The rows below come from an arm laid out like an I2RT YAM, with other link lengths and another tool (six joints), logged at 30 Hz.
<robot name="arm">
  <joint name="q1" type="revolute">
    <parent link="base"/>
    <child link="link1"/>
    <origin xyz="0 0 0.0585" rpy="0 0 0"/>
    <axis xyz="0 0 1"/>
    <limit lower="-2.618" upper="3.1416"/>
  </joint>
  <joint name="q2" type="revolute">
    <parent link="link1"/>
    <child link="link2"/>
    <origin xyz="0.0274 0.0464 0.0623" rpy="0 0 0"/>
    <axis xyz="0 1 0"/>
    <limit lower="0" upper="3.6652"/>
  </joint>
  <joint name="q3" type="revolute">
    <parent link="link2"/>
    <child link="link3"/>
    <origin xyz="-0.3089 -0.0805 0" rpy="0 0 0"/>
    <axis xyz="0 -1 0"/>
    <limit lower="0" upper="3.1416"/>
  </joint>
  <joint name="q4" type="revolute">
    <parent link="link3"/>
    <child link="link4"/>
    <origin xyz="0.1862 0.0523 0.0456" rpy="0 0 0"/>
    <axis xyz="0 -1 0"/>
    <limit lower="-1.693" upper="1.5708"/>
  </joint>
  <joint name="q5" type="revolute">
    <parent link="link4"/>
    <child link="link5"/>
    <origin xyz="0.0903 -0.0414 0.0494" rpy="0 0 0"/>
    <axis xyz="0 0 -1"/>
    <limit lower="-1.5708" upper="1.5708"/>
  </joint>
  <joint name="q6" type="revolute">
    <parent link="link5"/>
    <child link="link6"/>
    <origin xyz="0.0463 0 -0.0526" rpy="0 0 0"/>
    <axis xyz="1 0 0"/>
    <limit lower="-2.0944" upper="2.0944"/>
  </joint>
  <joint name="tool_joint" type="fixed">
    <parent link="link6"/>
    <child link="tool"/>
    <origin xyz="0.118 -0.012 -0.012" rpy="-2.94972 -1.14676 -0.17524"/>
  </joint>
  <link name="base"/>
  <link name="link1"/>
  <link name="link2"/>
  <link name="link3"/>
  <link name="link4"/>
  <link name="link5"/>
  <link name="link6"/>
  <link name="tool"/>
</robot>
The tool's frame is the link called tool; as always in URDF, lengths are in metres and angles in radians.
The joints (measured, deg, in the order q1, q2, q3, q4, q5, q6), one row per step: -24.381 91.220 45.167 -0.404 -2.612 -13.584; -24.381 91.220 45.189 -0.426 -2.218 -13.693; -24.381 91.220 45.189 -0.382 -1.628 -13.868; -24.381 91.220 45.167 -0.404 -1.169 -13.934; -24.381 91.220 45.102 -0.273 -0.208 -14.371; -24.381 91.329 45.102 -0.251 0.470 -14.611; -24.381 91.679 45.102 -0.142 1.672 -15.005; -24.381 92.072 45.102 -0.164 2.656 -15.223; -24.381 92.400 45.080 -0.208 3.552 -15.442; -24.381 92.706 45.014 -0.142 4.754 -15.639; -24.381 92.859 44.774 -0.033 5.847 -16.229; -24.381 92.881 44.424 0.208 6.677 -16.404; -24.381 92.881 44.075 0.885 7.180 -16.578
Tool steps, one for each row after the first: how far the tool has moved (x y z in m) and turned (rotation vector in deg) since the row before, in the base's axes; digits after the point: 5 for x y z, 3 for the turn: -0.00045 -0.00106 0.00012 -0.330 0.145 -0.192; -0.00060 -0.00162 0.00023 -0.520 0.181 -0.280; -0.00076 -0.00111 -0.00012 -0.327 0.195 -0.269; -0.00113 -0.00259 0.00024 -0.938 0.347 -0.346; -0.00080 -0.00181 -0.00040 -0.562 0.351 -0.293; -0.00121 -0.00329 -0.00139 -0.939 0.698 -0.540; -0.00136 -0.00250 -0.00206 -0.615 0.744 -0.513; -0.00145 -0.00218 -0.00186 -0.568 0.703 -0.446; -0.00181 -0.00296 -0.00152 -0.798 0.713 -0.664; -0.00237 -0.00242 -0.00139 -0.958 0.806 -0.295; -0.00218 -0.00161 -0.00101 -0.607 0.440 -0.424; -0.00034 -0.00143 0.00021 -0.573 -0.077 -0.207
